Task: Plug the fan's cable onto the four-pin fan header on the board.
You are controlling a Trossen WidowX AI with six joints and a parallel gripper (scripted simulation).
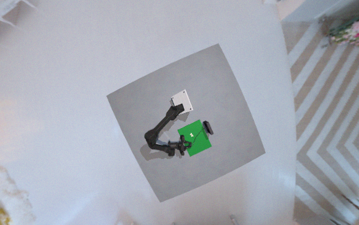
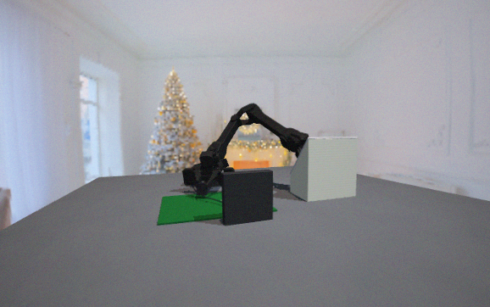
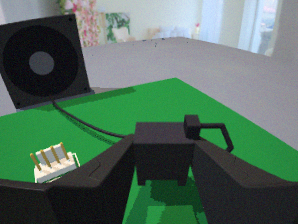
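My gripper tip is 30 mm past the board, 60 mm to the right of it and 60 mm above it. The rest, counted from my gripper tip: black fan plug: 10 mm below; then black fan: 100 mm behind, 200 mm to the left, 20 mm above; then white four-pin fan header: 80 mm behind, 40 mm to the left, 40 mm below.
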